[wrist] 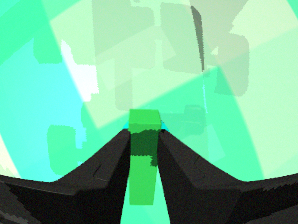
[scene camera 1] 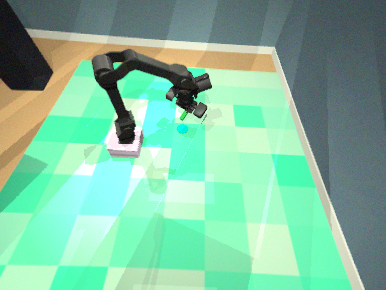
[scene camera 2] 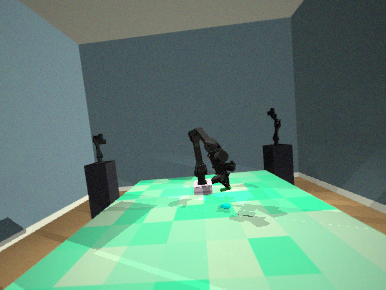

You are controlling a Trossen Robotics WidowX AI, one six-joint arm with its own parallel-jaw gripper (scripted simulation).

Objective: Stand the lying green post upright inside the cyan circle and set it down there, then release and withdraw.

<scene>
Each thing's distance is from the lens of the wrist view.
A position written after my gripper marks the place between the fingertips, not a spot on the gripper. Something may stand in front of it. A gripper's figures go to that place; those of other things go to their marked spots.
my gripper (wrist: 143, 136): 0.10 m
green post (wrist: 144, 124): 0.09 m
</scene>
